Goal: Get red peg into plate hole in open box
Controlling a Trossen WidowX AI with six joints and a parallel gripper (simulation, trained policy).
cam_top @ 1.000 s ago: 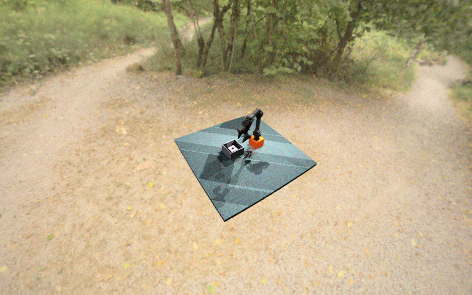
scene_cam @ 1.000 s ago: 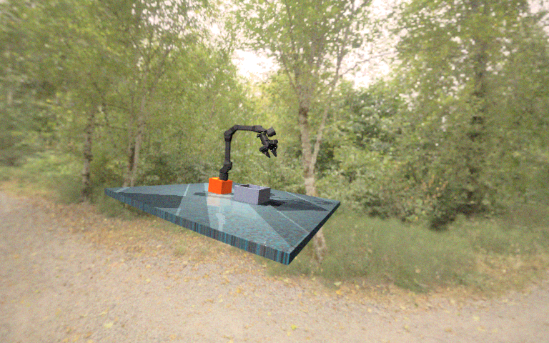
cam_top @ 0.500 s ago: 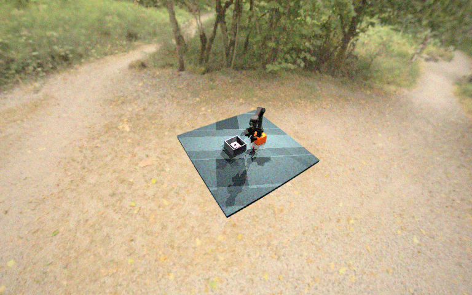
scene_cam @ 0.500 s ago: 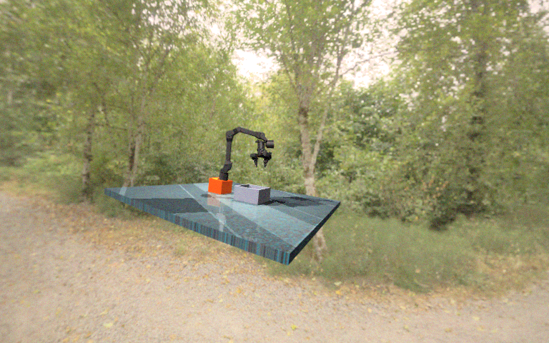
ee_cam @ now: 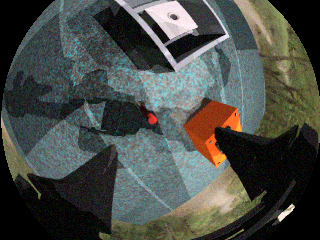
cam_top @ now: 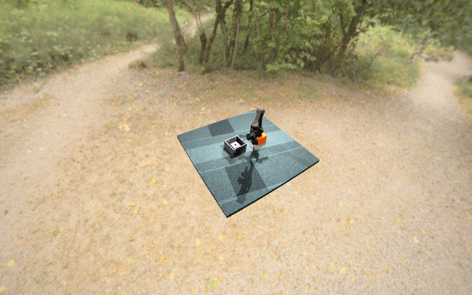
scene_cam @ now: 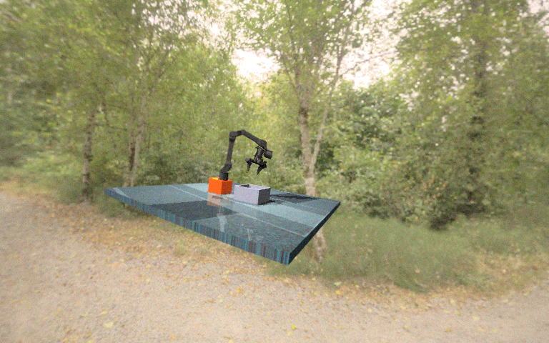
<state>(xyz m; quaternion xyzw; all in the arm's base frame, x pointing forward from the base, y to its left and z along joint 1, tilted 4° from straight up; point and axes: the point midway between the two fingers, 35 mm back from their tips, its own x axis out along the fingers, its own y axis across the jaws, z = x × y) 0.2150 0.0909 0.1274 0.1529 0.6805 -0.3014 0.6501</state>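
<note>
Now: the red peg 140 mm below my gripper tip and 30 mm behind it. Also, from my gripper tip: box: 190 mm to the right, 160 mm below, 90 mm ahead; plate: 190 mm to the right, 140 mm below, 90 mm ahead.
</note>
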